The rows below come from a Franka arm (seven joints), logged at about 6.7 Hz.
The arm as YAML. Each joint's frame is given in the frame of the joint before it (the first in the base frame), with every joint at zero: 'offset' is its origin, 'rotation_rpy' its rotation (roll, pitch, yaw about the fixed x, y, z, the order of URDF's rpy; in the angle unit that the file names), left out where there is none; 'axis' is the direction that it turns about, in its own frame. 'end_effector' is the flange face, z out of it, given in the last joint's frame.
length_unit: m
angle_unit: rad
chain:
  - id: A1
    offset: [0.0, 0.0, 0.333]
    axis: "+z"
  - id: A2
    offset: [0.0, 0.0, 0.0]
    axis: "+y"
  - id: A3
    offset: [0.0, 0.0, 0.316]
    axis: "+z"
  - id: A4
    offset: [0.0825, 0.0, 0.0]
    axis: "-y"
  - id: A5
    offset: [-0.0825, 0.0, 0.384]
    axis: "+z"
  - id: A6
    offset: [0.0, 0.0, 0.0]
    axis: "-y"
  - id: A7
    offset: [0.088, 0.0, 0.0]
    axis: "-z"
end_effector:
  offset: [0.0, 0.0, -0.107]
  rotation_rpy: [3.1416, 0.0, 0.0]
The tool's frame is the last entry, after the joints.
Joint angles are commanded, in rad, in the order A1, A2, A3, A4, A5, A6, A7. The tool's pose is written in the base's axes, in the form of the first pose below.
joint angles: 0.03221 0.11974 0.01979 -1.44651 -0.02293 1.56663 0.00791
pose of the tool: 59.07 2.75 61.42; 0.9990 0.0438 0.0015; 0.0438 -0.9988 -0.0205; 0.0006 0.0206 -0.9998
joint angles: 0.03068 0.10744 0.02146 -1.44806 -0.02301 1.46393 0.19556
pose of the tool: 57.58 2.67 61.21; 0.9857 -0.1426 -0.0902; -0.1454 -0.9890 -0.0253; -0.0856 0.0381 -0.9956
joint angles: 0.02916 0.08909 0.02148 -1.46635 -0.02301 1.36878 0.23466
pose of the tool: 55.90 2.49 60.74; 0.9664 -0.1794 -0.1843; -0.1880 -0.9817 -0.0300; -0.1755 0.0636 -0.9824
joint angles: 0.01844 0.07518 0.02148 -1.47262 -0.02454 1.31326 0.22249
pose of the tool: 54.84 1.83 60.87; 0.9568 -0.1762 -0.2313; -0.1884 -0.9816 -0.0314; -0.2215 0.0736 -0.9724
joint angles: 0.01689 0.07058 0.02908 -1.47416 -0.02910 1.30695 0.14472
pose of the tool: 54.62 2.08 61.02; 0.9675 -0.0954 -0.2341; -0.1069 -0.9936 -0.0369; -0.2291 0.0607 -0.9715
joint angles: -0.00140 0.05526 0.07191 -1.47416 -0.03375 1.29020 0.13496
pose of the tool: 53.92 3.26 61.76; 0.9702 -0.0622 -0.2342; -0.0748 -0.9962 -0.0452; -0.2305 0.0613 -0.9711
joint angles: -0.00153 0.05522 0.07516 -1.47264 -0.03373 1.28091 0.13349
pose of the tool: 53.80 3.41 61.77; 0.9687 -0.0575 -0.2416; -0.0706 -0.9964 -0.0462; -0.2381 0.0618 -0.9693
